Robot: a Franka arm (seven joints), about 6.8 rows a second.
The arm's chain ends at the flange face. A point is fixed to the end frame.
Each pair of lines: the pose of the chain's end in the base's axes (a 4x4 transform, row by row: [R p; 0 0 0 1], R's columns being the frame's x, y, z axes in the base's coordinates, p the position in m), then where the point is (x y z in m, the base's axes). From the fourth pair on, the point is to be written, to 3 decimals.
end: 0.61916 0.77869 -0.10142 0.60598; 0.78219 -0.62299 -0.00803 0.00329; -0.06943 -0.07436 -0.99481 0.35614; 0 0 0 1
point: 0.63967 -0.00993 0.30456
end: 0.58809 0.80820 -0.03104 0.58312; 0.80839 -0.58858 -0.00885 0.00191; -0.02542 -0.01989 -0.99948 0.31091; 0 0 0 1
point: 0.62088 -0.00966 0.26181
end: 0.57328 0.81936 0.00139 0.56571; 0.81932 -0.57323 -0.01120 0.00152; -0.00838 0.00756 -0.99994 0.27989; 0 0 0 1
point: 0.60524 -0.00942 0.23206
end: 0.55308 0.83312 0.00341 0.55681; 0.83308 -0.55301 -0.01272 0.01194; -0.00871 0.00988 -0.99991 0.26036; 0 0 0 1
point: 0.597 0.002 0.213
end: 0.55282 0.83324 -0.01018 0.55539; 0.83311 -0.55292 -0.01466 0.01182; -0.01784 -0.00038 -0.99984 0.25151; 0 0 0 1
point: 0.595 0.002 0.203
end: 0.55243 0.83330 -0.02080 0.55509; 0.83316 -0.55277 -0.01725 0.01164; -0.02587 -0.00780 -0.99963 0.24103; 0 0 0 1
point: 0.594 0.001 0.192
